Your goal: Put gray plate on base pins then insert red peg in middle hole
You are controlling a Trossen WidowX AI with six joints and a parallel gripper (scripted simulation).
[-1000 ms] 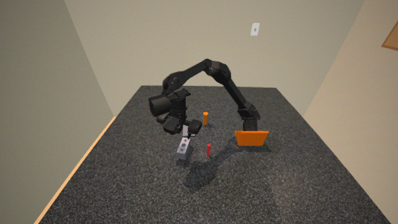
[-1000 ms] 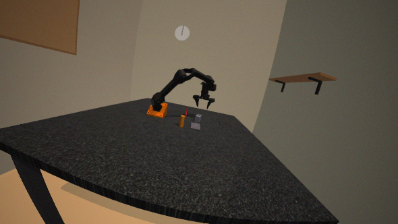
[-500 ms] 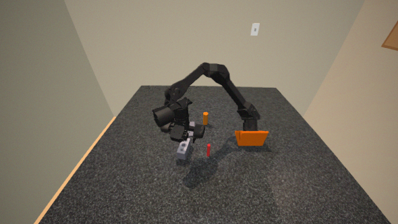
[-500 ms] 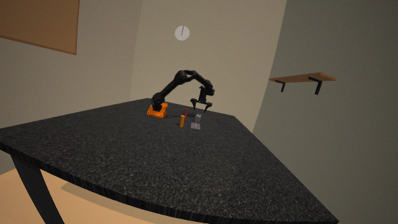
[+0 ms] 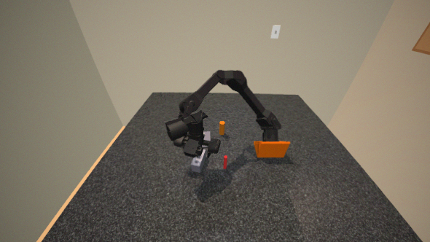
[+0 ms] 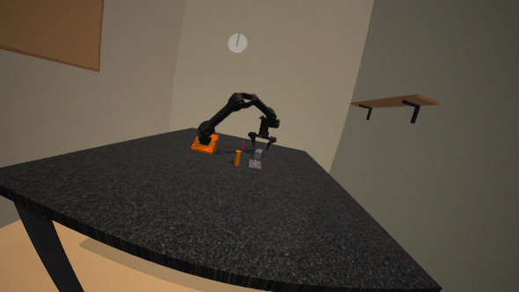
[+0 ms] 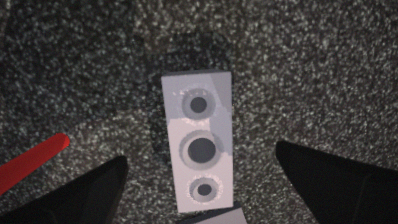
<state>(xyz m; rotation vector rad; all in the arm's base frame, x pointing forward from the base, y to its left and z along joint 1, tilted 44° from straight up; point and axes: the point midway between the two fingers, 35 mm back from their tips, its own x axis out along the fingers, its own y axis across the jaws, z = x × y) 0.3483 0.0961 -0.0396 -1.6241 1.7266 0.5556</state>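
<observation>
Right now the gray plate is 20 mm below my gripper tip. Round my gripper tip: gray base: 10 mm behind, 160 mm to the right, 50 mm below; then red peg: 120 mm behind, 20 mm to the left, 20 mm below; then orange cylinder: 110 mm behind, 220 mm to the right, 20 mm below.
</observation>
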